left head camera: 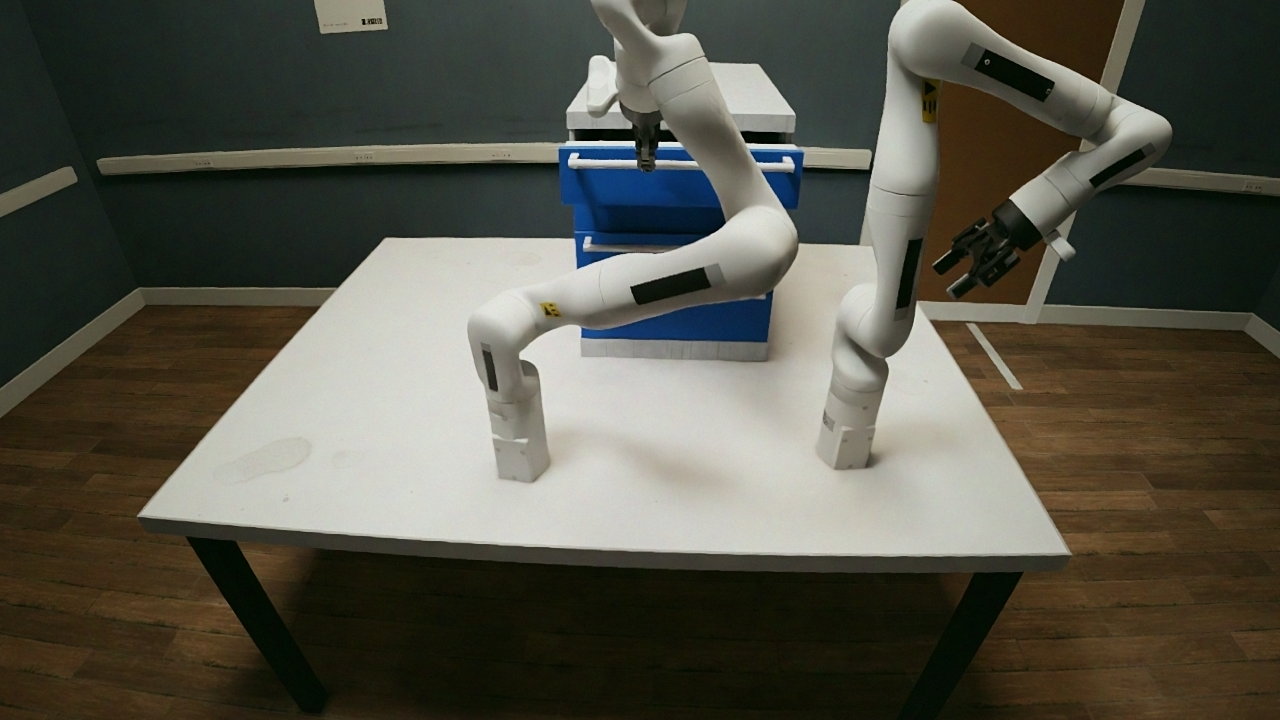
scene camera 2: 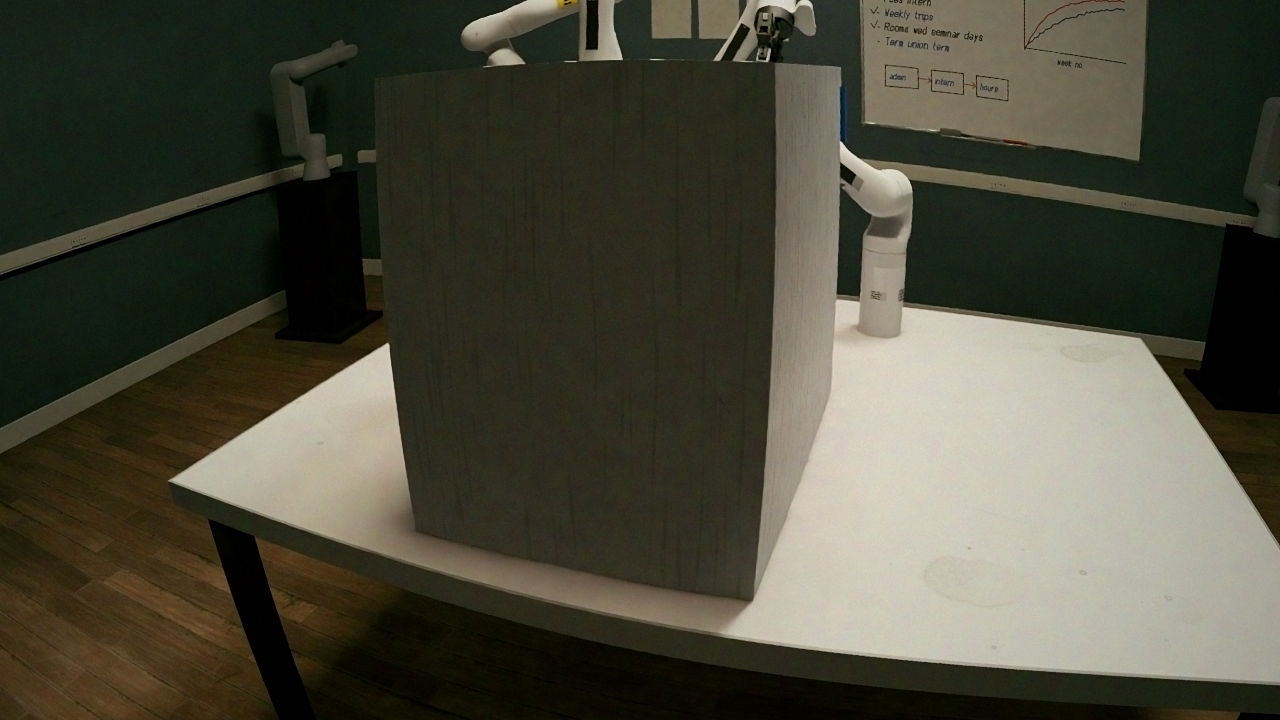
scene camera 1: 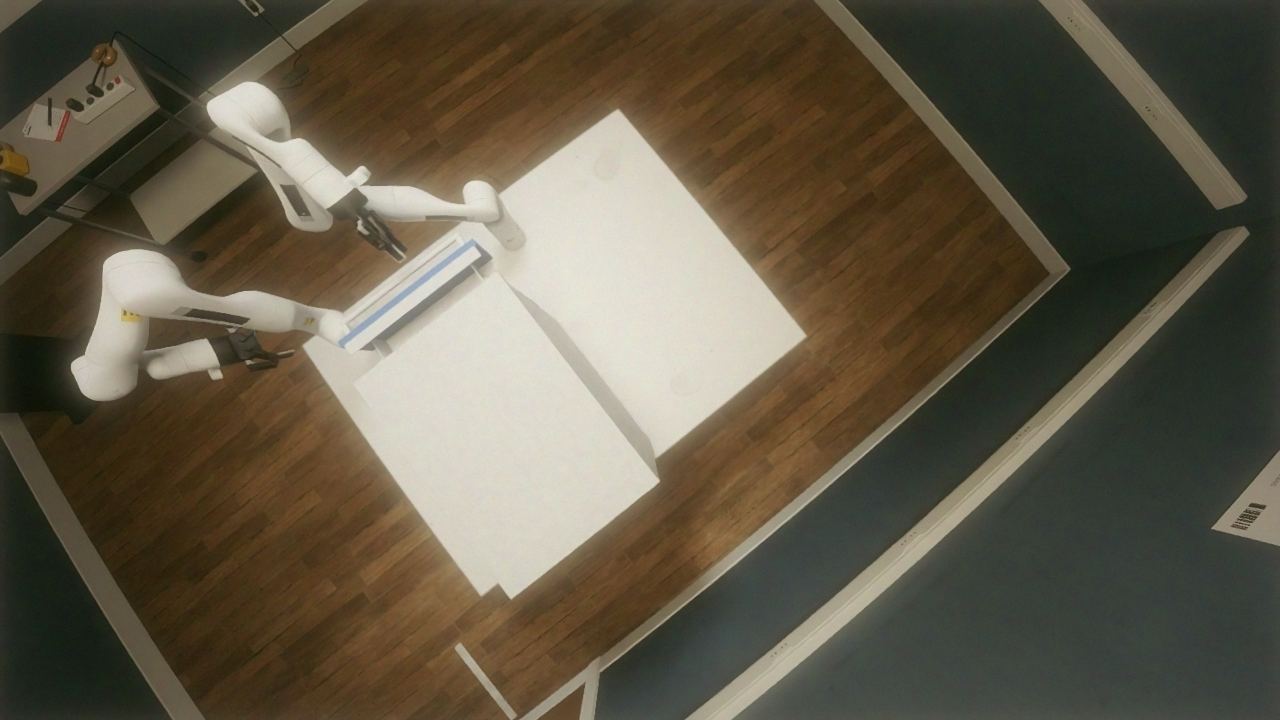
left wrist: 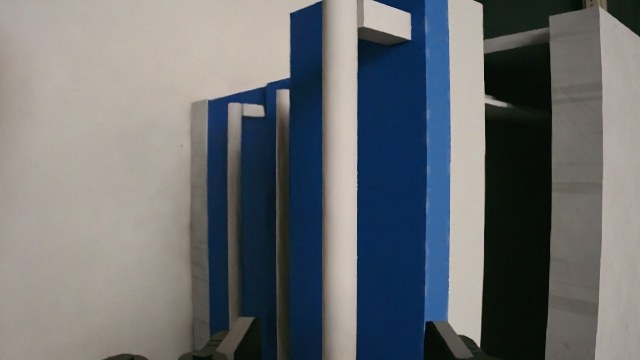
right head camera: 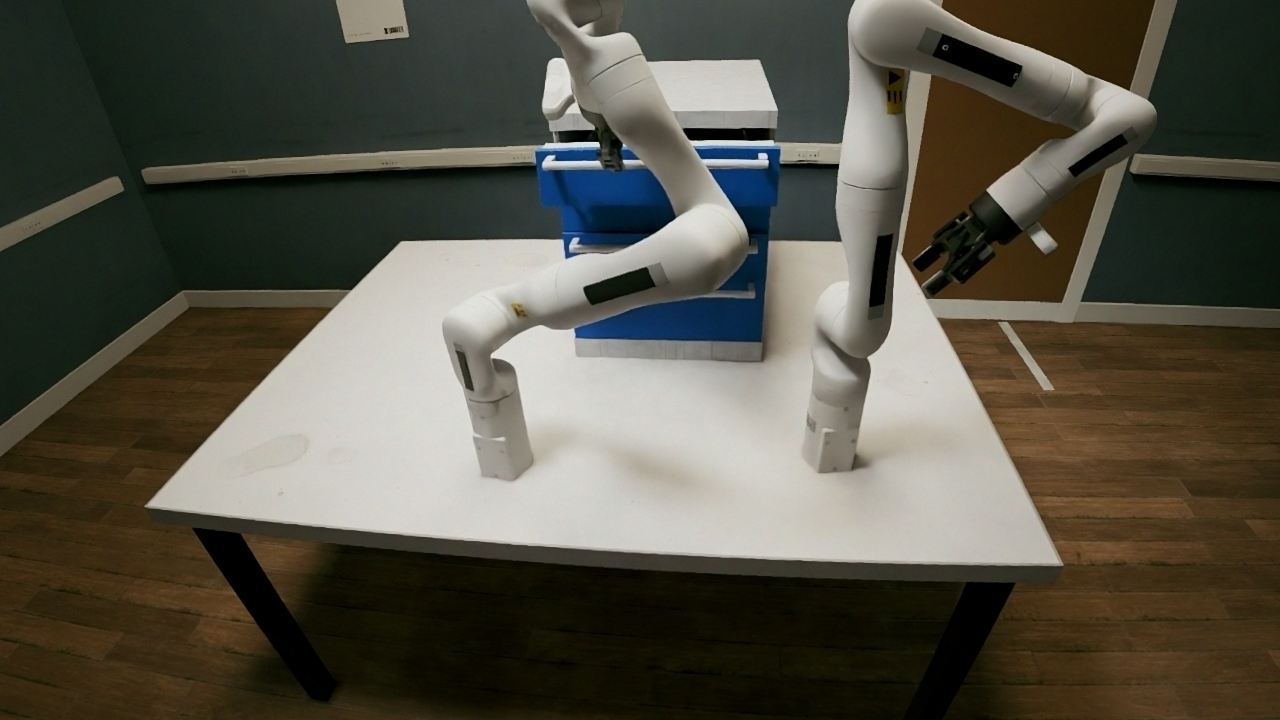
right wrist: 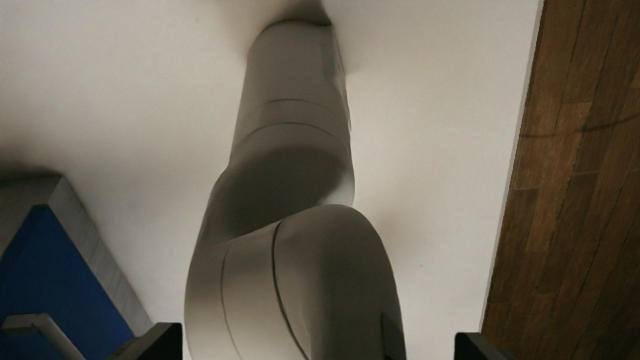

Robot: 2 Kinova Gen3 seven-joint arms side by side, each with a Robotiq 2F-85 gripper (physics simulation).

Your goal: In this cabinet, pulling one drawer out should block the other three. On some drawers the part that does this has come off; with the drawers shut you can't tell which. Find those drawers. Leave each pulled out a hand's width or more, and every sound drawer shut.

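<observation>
The cabinet [left head camera: 742, 89] [right head camera: 716, 89] [scene camera 1: 510, 429] [scene camera 2: 581, 313] stands on the table. Its top drawer [left head camera: 608, 189] [right head camera: 572, 189] [scene camera 1: 411, 292] [left wrist: 390, 150] is pulled well out. The second drawer's front [left head camera: 626, 219] is in shadow below it, its handle hidden. The third drawer's handle [left head camera: 617, 244] [left wrist: 282, 200] and the bottom drawer [left head camera: 716, 326] [right head camera: 671, 322] show; both look shut. My left gripper [left head camera: 646, 167] [right head camera: 611, 166] [scene camera 1: 401, 257] [left wrist: 342, 340] is open, its fingers apart on either side of the top handle [left wrist: 340, 175]. My right gripper [left head camera: 950, 275] [right head camera: 929, 274] [scene camera 1: 284, 358] [right wrist: 317, 345] is open, away from the cabinet.
The left arm [left head camera: 671, 277] crosses in front of the lower drawers. The right arm [left head camera: 899, 205] stands at the right on the table [left head camera: 581, 510]. A side bench [scene camera 1: 116, 111] with small items stands at the upper left in scene camera 1.
</observation>
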